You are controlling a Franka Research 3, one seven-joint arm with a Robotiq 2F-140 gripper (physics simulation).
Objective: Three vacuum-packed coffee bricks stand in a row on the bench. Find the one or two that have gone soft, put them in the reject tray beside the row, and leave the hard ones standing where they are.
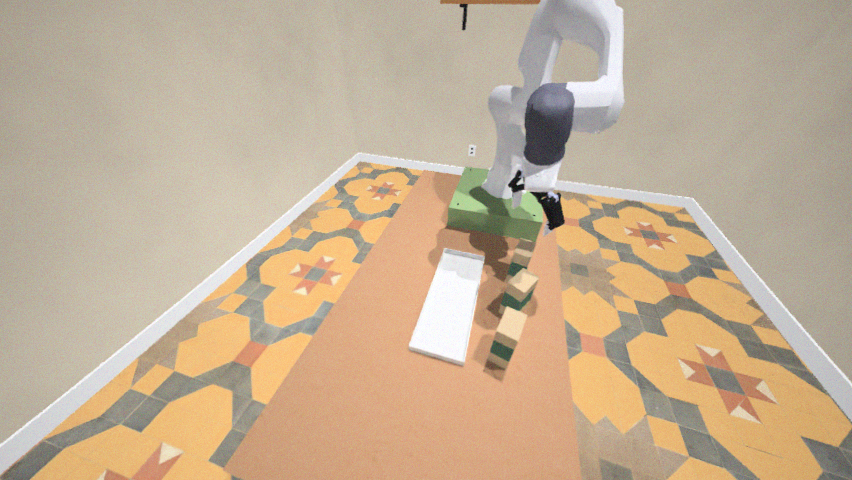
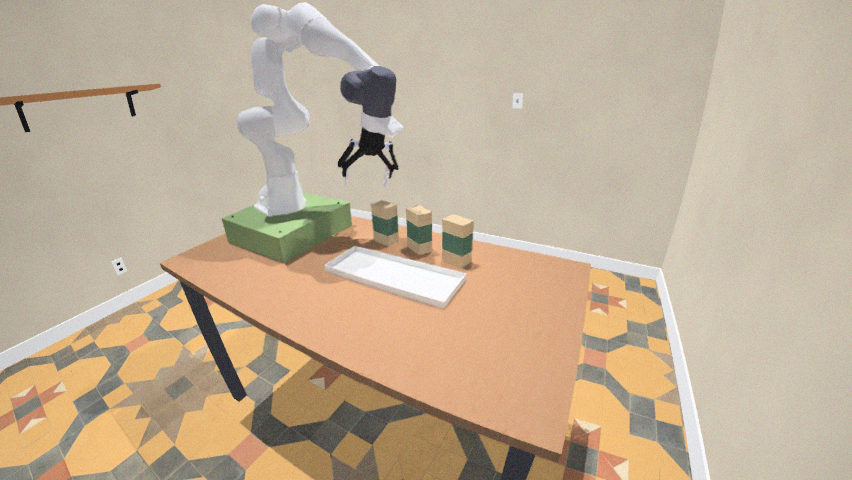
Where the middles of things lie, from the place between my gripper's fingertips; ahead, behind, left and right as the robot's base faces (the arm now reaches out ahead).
Now: hand 22 cm short of the white reject tray [image 1: 443,329], 19 cm to the left of it and 19 cm above it.
